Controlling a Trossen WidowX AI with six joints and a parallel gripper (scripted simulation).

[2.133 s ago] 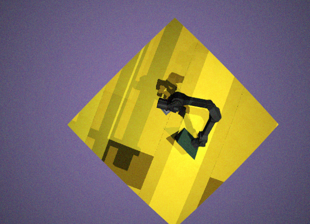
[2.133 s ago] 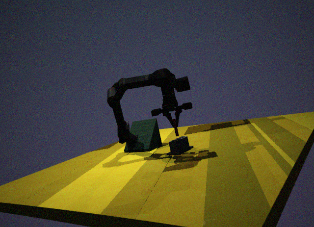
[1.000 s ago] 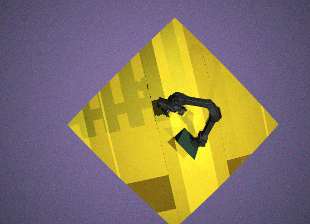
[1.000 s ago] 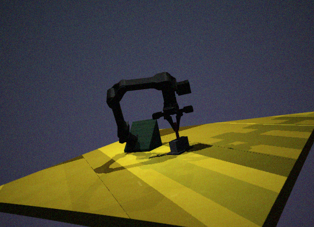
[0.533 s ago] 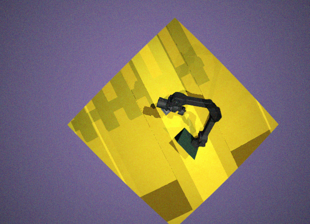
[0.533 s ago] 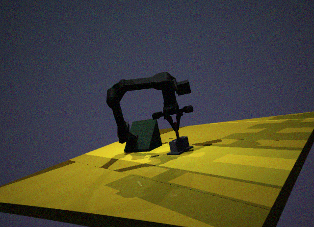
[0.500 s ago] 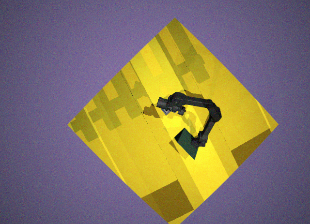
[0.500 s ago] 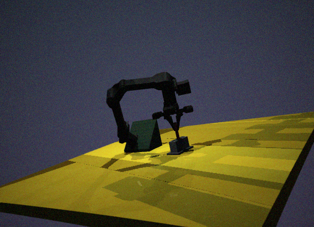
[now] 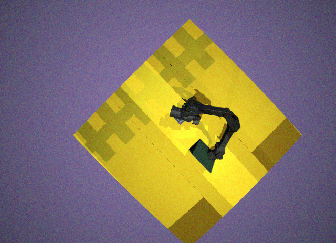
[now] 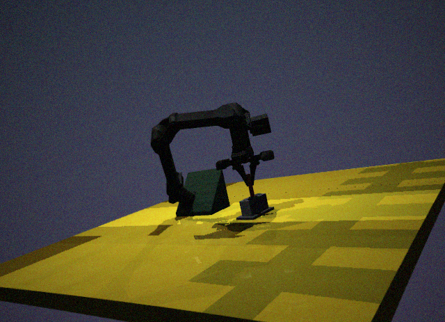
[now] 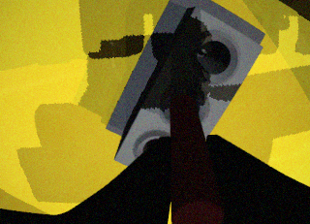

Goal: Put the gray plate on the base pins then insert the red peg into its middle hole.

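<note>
The red peg lies right at my gripper tip. From my gripper tip the other things lie so: gray plate (5 cm below); dark base (9 cm below).
</note>
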